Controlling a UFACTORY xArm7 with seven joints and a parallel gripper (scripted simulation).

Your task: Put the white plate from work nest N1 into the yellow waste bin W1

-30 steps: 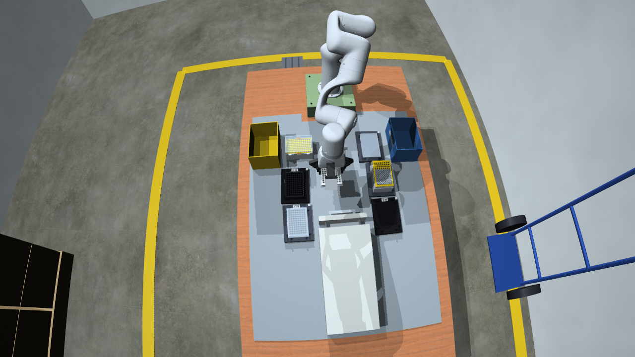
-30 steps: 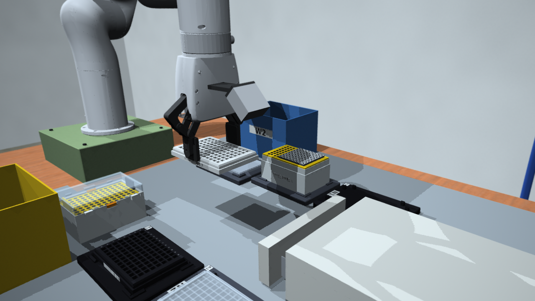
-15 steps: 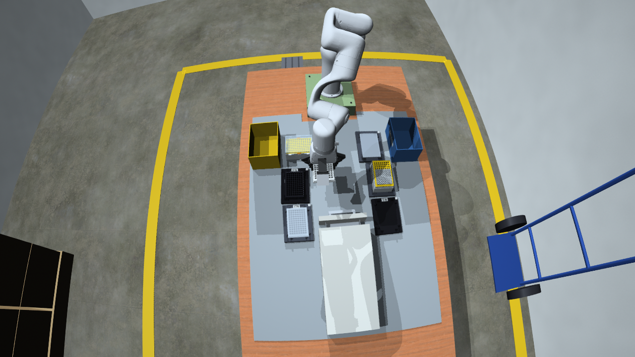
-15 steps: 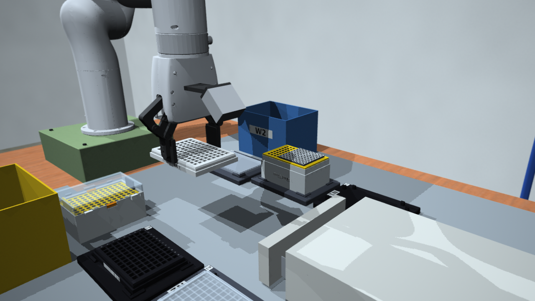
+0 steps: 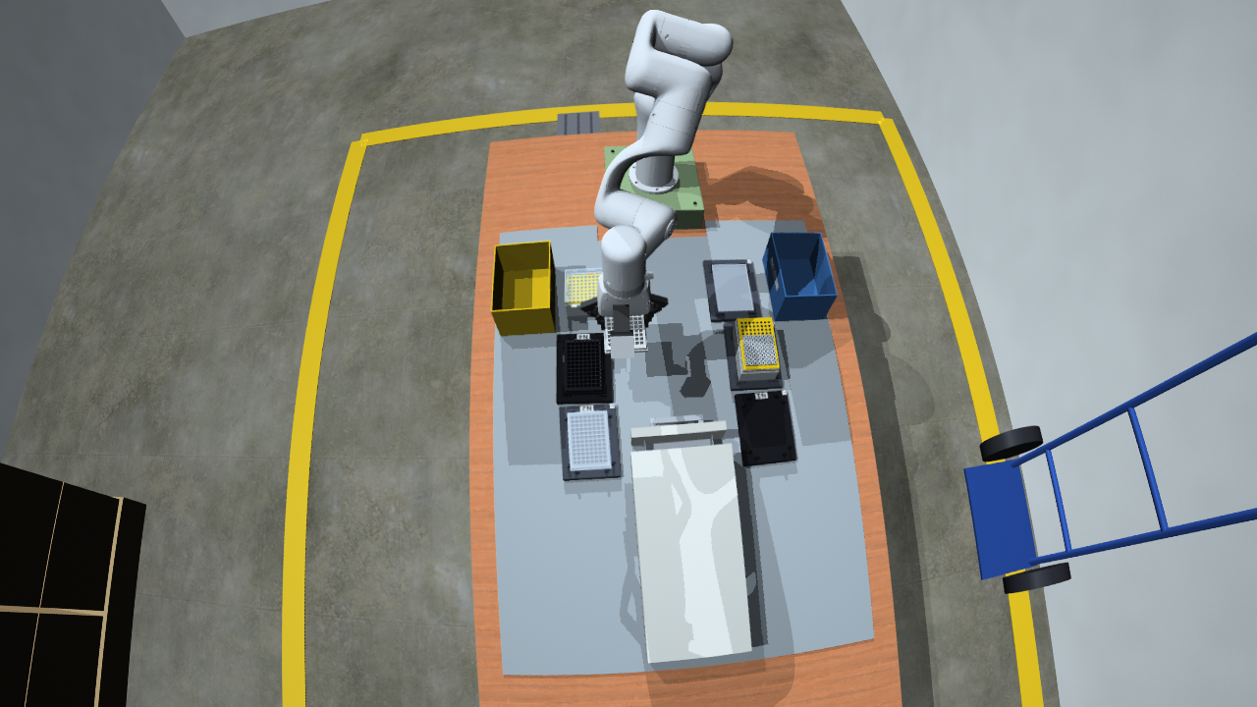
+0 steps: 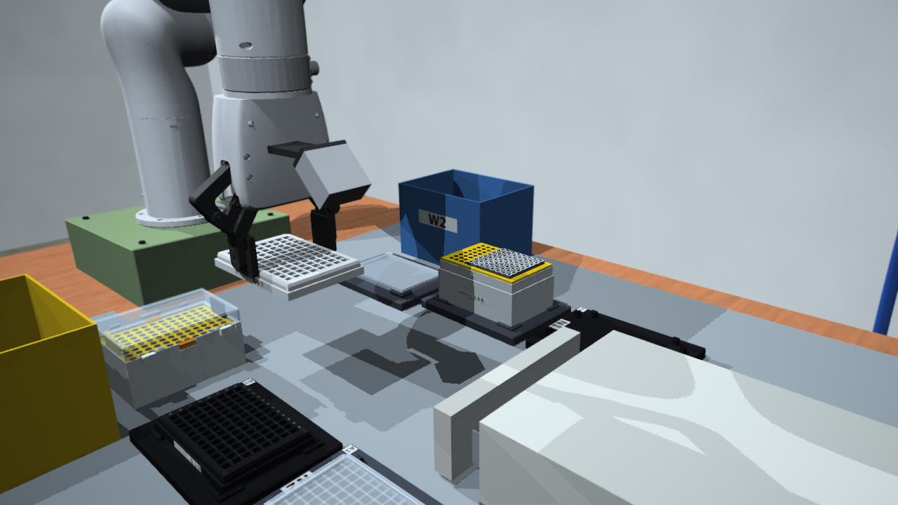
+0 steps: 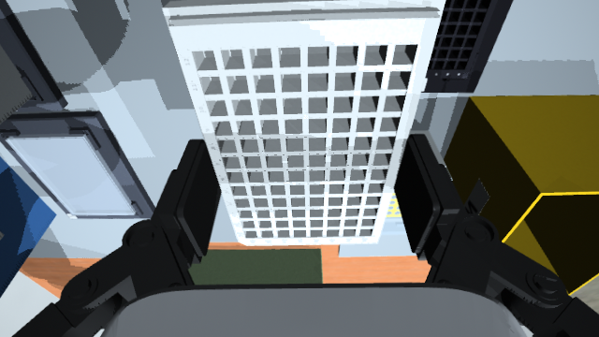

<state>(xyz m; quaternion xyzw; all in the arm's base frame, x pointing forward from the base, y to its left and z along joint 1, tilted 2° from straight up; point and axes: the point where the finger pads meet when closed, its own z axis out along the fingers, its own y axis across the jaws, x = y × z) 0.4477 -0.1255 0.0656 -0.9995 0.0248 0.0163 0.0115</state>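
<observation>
Now: hand 16 cm past the yellow bin W1, 21 cm to the left of it and 12 cm above it. Also, from my hand: clear plate 20 cm ahead, 10 cm to the right, 14 cm below; white plate 1 cm below; black plate 3 cm ahead, 9 cm to the right, 14 cm below.
</observation>
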